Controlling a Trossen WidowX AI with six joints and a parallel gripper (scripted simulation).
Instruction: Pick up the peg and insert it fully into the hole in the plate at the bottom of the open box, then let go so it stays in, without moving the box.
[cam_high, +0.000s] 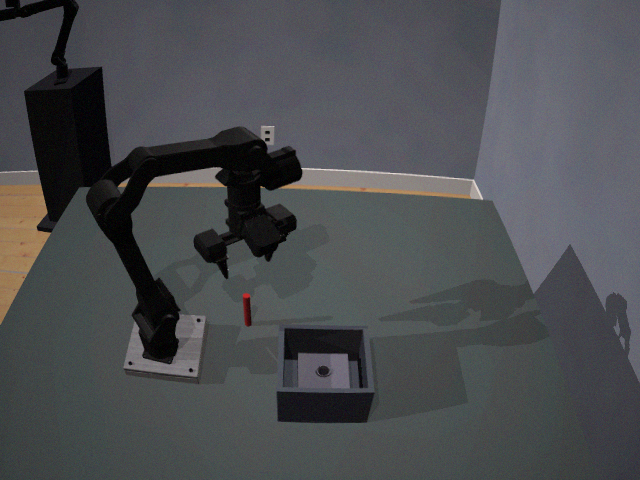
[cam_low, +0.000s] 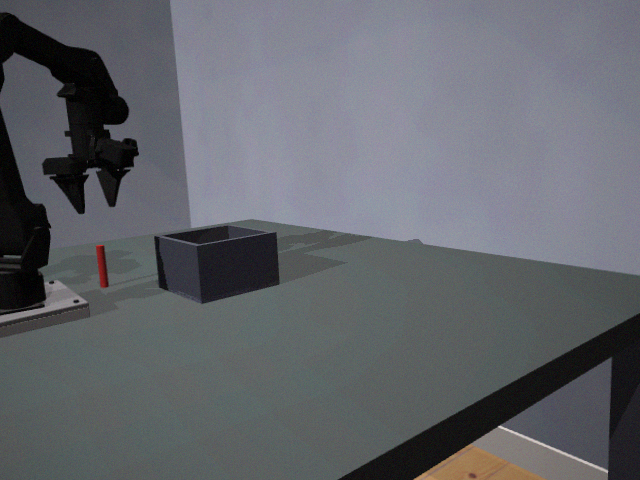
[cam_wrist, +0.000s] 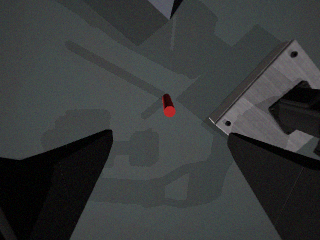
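Right now my hand is 140 mm above the red peg. From my hand the other things lie so: plate 170 mm ahead, 150 mm to the right, 140 mm below; then box 170 mm ahead, 150 mm to the right, 150 mm below.
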